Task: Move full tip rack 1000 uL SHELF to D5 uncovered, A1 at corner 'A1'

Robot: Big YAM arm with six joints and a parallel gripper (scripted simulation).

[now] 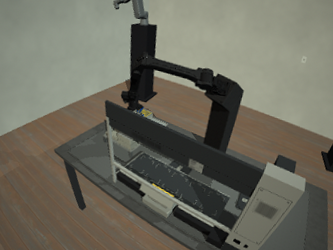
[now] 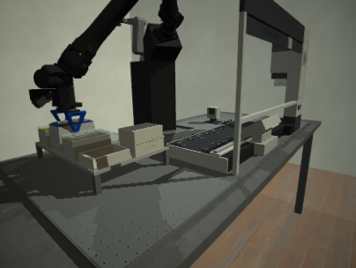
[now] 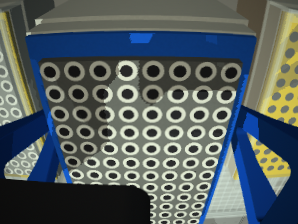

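Right now the tip rack is 2 cm to the left of my hand. The rest, counted from my hand: shelf label (9 cm ahead, 22 cm to the left, 13 cm below); labware shelf (7 cm ahead, 6 cm to the left, 7 cm below); pale block (24 cm ahead, 10 cm to the left, 1 cm below).
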